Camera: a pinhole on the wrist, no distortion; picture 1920 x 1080 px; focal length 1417.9 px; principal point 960.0 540.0 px. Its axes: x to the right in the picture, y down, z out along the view. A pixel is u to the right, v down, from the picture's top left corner.
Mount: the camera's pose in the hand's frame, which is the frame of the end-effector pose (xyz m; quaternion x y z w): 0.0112 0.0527 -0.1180 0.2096 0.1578 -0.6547 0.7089
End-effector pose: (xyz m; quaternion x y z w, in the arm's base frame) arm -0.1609 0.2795 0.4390 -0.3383 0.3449 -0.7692 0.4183
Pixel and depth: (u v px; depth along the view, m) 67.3 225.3 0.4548
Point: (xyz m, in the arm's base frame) 0.2540 0.2736 0.5714
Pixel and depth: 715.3 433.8 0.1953
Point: -0.1079 0.2847 0.4845
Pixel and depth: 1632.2 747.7 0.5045
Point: -0.1952 0.3239 0.8953
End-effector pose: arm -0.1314 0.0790 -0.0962 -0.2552 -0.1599 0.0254 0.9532
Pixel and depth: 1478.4 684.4 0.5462
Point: -0.1722 -0.1299 0.3259
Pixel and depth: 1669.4 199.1 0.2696
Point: -0.2028 -0.0845 0.0222
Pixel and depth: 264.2 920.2 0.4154
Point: -0.1647 0.2799 0.2032
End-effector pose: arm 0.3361 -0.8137 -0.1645 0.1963 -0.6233 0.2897 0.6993
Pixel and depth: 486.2 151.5 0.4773
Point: 0.0909 -1.1120 -0.2624
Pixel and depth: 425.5 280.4 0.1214
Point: 0.3099 -0.7994 -0.1870
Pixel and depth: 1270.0 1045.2 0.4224
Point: 0.3326 -1.1007 0.0326
